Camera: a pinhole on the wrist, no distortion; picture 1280 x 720 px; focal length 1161.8 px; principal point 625.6 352.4 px. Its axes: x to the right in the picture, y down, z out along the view. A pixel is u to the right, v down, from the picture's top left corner.
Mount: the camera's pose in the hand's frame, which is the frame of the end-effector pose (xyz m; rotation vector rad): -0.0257 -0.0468 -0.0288 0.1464 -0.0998 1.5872
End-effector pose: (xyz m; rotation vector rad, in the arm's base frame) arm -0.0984 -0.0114 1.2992 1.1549 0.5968 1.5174
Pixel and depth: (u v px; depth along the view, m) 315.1 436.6 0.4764
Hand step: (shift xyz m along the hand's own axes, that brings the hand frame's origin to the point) -0.0432 -0.2473 0.4227
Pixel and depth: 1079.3 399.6 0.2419
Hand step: -0.0297 0.0087 0.2251
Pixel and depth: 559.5 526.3 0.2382
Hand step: -0.0537 -0.0980 0.2053
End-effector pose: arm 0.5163 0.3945 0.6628 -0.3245 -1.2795 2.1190
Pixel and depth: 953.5 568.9 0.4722
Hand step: -0.1013 0.0095 0.4607
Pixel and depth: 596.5 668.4 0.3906
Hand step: -0.1196 -0.1195 0.3583
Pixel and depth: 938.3 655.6 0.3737
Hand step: -0.1133 -0.0077 0.3586
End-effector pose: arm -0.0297 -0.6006 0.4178 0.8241 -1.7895 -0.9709
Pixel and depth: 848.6 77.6 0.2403
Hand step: 0.0377 -0.0373 0.2141
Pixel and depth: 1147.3 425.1 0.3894
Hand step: -0.0411 0.0648 0.3836
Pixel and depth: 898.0 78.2 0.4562
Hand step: 0.0942 -0.0096 0.4353
